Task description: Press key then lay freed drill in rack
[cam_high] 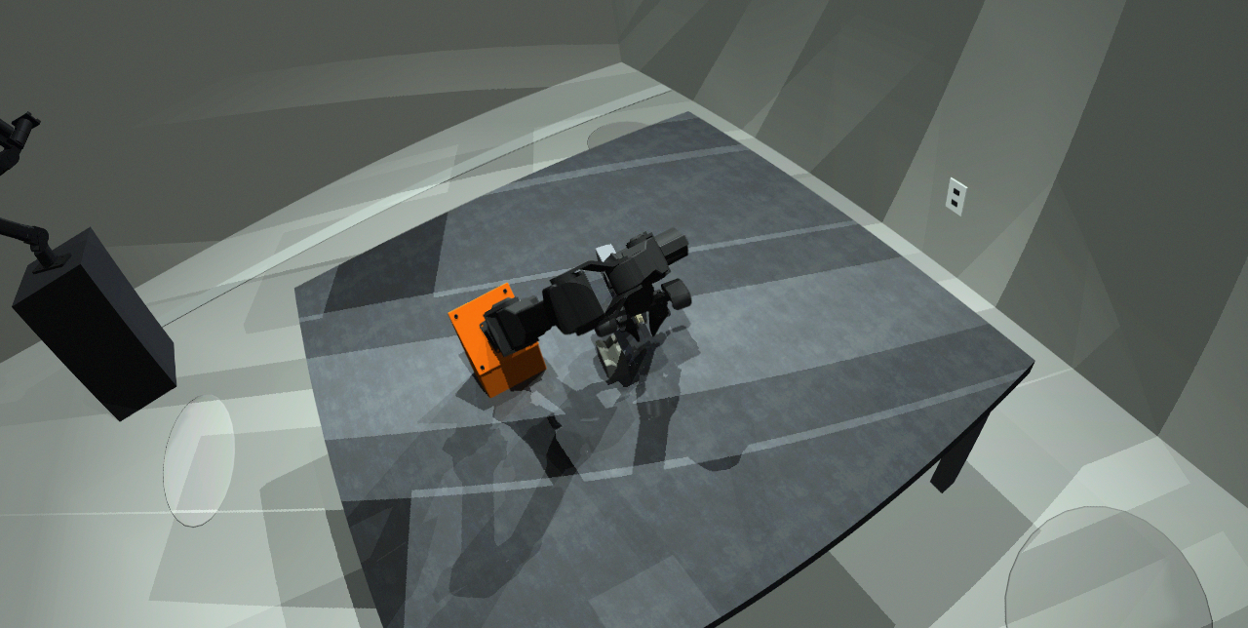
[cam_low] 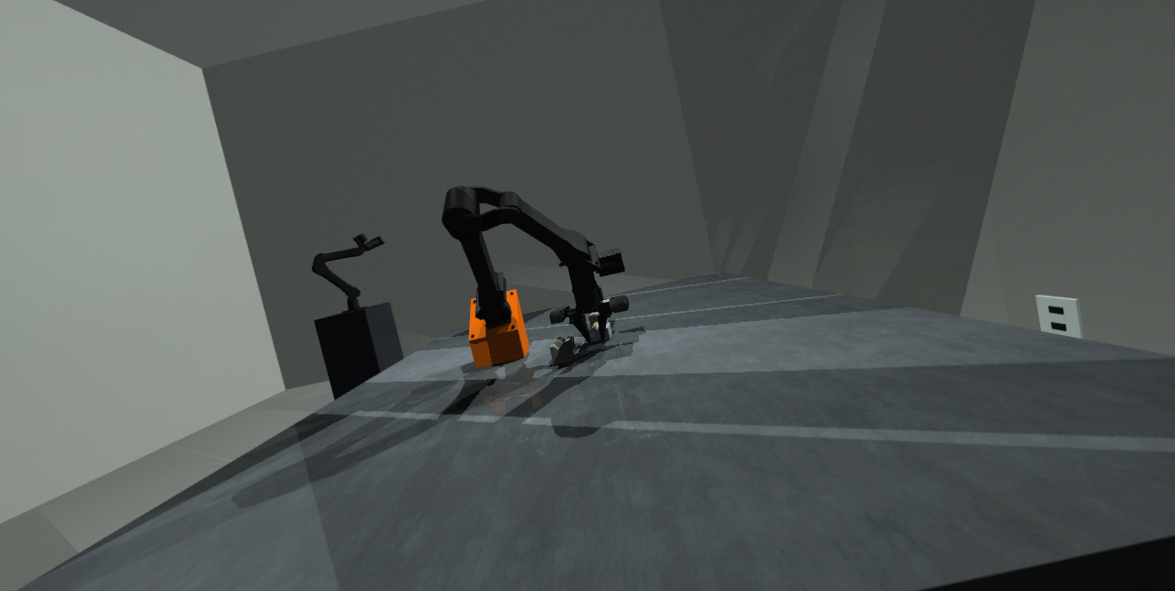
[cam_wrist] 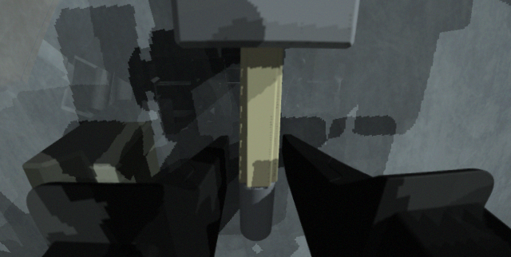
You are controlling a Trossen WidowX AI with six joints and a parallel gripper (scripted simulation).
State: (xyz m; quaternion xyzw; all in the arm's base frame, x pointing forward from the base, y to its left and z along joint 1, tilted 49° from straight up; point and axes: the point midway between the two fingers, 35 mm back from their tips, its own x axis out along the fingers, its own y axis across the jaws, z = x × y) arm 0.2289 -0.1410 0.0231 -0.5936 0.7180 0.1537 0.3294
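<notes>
The drill lies 40 mm to the left of my gripper tip, 40 mm above it and 10 mm ahead of it. Also, from my gripper tip: grooved rack: 80 mm behind, 10 mm above; dark blue key: 160 mm to the left, 50 mm ahead, 40 mm above; light-grey block: 130 mm to the left, 40 mm ahead, 30 mm above.
</notes>
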